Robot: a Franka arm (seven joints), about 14 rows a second.
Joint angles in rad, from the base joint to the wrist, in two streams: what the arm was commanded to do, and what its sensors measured. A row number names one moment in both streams.
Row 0, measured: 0.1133 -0.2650 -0.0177 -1.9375 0.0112 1.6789 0.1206
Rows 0 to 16, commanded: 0.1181 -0.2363 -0.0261 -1.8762 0.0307 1.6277 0.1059; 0.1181 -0.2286 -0.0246 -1.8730 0.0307 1.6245 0.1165; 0.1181 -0.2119 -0.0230 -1.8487 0.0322 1.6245 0.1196; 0.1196 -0.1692 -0.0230 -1.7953 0.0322 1.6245 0.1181; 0.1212 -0.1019 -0.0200 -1.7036 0.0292 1.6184 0.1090; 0.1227 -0.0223 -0.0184 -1.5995 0.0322 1.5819 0.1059; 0.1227 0.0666 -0.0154 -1.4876 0.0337 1.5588 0.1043; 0.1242 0.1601 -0.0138 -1.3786 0.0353 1.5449 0.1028; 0.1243 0.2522 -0.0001 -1.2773 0.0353 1.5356 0.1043; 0.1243 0.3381 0.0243 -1.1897 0.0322 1.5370 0.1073; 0.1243 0.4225 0.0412 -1.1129 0.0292 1.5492 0.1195; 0.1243 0.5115 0.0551 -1.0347 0.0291 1.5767 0.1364; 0.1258 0.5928 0.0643 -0.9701 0.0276 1.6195 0.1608; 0.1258 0.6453 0.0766 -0.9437 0.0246 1.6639 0.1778; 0.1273 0.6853 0.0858 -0.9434 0.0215 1.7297 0.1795; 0.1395 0.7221 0.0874 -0.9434 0.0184 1.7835 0.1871; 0.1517 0.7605 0.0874 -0.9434 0.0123 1.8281 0.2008
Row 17, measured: 0.1282 0.6622 0.0836 -1.0385 0.0152 1.7902 0.1564
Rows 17 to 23, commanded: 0.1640 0.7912 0.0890 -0.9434 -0.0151 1.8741 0.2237; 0.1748 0.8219 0.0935 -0.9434 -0.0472 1.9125 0.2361; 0.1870 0.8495 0.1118 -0.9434 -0.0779 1.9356 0.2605; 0.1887 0.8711 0.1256 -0.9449 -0.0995 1.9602 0.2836; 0.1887 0.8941 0.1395 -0.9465 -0.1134 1.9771 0.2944; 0.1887 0.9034 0.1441 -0.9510 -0.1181 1.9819 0.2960; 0.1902 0.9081 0.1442 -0.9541 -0.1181 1.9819 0.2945
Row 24, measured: 0.1949 0.8749 0.1309 -1.0020 -0.0973 1.9861 0.2717
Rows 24 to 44, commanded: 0.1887 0.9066 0.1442 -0.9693 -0.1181 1.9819 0.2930; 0.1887 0.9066 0.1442 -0.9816 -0.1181 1.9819 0.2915; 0.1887 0.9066 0.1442 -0.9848 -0.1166 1.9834 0.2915; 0.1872 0.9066 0.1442 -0.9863 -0.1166 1.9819 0.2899; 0.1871 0.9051 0.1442 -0.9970 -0.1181 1.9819 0.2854; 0.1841 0.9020 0.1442 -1.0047 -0.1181 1.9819 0.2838; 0.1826 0.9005 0.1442 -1.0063 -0.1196 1.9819 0.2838; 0.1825 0.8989 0.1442 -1.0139 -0.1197 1.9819 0.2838; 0.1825 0.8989 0.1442 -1.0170 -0.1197 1.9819 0.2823; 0.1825 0.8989 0.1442 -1.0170 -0.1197 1.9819 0.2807; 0.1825 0.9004 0.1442 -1.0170 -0.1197 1.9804 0.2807; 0.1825 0.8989 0.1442 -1.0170 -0.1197 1.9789 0.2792; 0.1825 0.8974 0.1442 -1.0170 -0.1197 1.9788 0.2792; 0.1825 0.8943 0.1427 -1.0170 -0.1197 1.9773 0.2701; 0.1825 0.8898 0.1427 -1.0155 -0.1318 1.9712 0.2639; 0.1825 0.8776 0.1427 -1.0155 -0.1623 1.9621 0.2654; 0.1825 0.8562 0.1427 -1.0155 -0.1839 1.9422 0.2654; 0.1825 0.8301 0.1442 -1.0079 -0.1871 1.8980 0.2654; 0.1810 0.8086 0.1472 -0.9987 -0.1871 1.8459 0.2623; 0.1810 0.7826 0.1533 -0.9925 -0.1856 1.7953 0.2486; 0.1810 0.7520 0.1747 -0.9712 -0.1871 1.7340 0.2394
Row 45, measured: 0.1866 0.8373 0.1403 -0.9819 -0.1674 1.8411 0.2619
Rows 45 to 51, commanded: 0.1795 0.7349 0.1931 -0.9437 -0.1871 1.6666 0.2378; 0.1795 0.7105 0.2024 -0.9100 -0.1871 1.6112 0.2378; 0.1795 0.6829 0.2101 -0.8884 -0.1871 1.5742 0.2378; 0.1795 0.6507 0.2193 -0.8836 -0.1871 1.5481 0.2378; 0.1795 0.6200 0.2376 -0.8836 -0.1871 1.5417 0.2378; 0.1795 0.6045 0.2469 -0.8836 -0.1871 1.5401 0.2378; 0.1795 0.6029 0.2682 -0.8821 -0.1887 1.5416 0.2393
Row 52, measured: 0.1851 0.6229 0.2305 -0.8845 -0.1681 1.5525 0.2555
